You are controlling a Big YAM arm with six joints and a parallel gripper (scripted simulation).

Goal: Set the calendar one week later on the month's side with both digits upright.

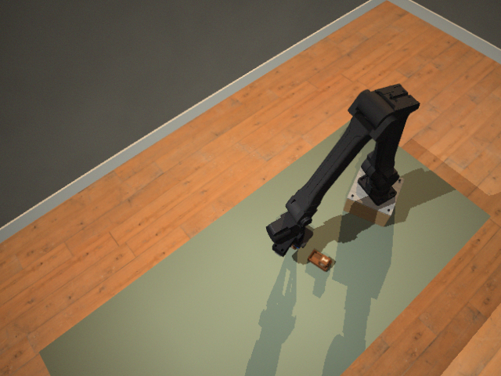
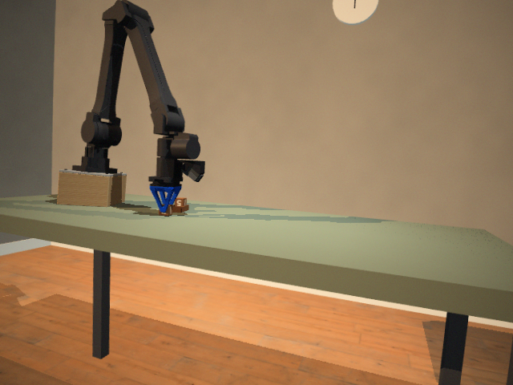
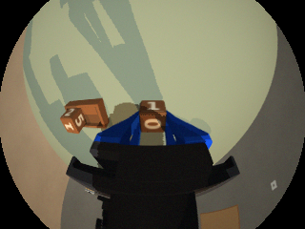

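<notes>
Now: the brown digit cube right at my hand. Also, from my hand: brown tray: 40 mm behind, 100 mm to the left, 10 mm below.
</notes>
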